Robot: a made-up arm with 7 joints. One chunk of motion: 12 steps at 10 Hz.
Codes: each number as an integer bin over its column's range. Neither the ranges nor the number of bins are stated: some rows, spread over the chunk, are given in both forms.
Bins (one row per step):
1: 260 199 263 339 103 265 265
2: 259 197 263 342 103 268 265
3: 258 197 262 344 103 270 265
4: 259 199 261 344 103 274 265
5: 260 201 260 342 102 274 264
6: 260 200 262 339 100 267 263
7: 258 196 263 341 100 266 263
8: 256 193 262 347 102 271 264
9: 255 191 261 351 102 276 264
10: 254 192 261 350 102 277 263
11: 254 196 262 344 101 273 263
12: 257 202 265 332 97 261 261
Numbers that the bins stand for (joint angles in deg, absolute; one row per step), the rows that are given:
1: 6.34 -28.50 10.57 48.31 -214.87 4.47 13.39
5: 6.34 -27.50 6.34 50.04 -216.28 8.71 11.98
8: 0.70 -31.53 9.16 52.93 -216.28 7.30 11.98
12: 2.11 -26.99 13.39 44.26 -223.33 2.59 7.75
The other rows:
2: 4.93 -29.51 10.57 50.04 -214.87 5.89 13.39
3: 3.52 -29.51 9.16 51.20 -214.87 6.83 13.39
4: 4.93 -28.50 7.75 51.20 -214.87 8.71 13.39
6: 6.34 -28.00 9.16 48.31 -219.10 5.41 10.57
7: 3.52 -30.02 10.57 49.46 -219.10 4.94 10.57
9: -0.70 -32.54 7.75 55.25 -216.28 9.65 11.98
10: -2.11 -32.04 7.75 54.67 -216.28 10.12 10.57
11: -2.11 -30.02 9.16 51.20 -217.69 8.24 10.57

